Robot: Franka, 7 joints.
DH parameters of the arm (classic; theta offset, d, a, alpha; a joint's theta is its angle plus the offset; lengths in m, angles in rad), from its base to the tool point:
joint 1: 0 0.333 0 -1.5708
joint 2: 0 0 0 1.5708
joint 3: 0 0.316 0.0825 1.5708
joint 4: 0 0 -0.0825 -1.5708
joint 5: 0 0.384 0 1.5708
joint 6: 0 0 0.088 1.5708
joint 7: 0 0.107 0 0
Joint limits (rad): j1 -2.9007..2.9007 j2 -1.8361..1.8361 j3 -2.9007..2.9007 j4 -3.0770..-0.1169 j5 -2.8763..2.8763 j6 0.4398..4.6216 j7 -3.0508..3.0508
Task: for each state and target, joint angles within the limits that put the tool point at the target. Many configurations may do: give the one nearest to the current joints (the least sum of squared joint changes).
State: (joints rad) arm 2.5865 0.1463 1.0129 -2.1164 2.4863 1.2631 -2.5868
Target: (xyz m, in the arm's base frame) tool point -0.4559 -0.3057 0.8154
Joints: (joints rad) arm 2.6128 0.0602 1.0466 -1.5862 2.5811 1.3576 -2.5868
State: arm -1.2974 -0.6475 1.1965 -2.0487 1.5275 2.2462 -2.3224
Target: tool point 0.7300 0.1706 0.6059
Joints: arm -2.1274 -1.0762 1.5549 -1.1682 1.5940 2.3080 -2.3224
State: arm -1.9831 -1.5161 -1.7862 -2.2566 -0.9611 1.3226 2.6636
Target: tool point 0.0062 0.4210 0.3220
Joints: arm -2.9007 -1.3168 -1.4057 -2.1500 -0.8480 0.8549 2.6636
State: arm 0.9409 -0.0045 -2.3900 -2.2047 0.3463 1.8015 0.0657
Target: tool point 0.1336 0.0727 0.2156
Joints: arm 1.3784 -0.5752 -1.9357 -3.0726 0.5539 1.5299 0.0657
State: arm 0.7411 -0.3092 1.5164 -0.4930 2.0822 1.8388 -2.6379
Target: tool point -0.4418 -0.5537 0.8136
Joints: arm 1.1890 -0.8985 1.6855 -0.4318 2.2636 2.2372 -2.6379
